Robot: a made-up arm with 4 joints.
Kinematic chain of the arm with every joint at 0, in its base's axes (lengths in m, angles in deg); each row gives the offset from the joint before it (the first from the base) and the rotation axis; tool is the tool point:
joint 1: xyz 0 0 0.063 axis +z
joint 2: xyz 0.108 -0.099 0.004 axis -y
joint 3: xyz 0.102 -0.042 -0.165 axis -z
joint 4: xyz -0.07 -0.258 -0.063 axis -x
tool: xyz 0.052 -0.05 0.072
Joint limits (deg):
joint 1: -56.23..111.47
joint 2: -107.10..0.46
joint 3: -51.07..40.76
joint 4: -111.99..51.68
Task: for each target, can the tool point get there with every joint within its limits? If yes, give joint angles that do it. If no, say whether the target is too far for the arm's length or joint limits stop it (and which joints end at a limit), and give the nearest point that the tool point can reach.
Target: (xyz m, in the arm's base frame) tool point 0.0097 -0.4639 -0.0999
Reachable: yes | joints -2.09 -50.57 1.20 -12.78
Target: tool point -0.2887 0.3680 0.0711
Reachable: no: joint limits stop it (at a limit: joint 1, joint 3, joint 4) | nearest point -0.4187 -0.0234 0.0693 | short by 0.412 m
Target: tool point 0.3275 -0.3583 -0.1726
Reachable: yes | joints 37.14 -47.64 -8.41 -42.18
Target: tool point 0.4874 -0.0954 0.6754
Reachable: no: too far | nearest point 0.3919 -0.0767 0.2710 | short by 0.416 m
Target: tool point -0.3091 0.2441 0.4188
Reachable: no: joint limits stop it (at a limit: joint 1, joint 3, joint 4) | nearest point -0.3844 -0.0746 0.2562 | short by 0.366 m
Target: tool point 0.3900 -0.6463 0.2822
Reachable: no: too far | nearest point 0.2481 -0.4111 0.1575 | short by 0.302 m
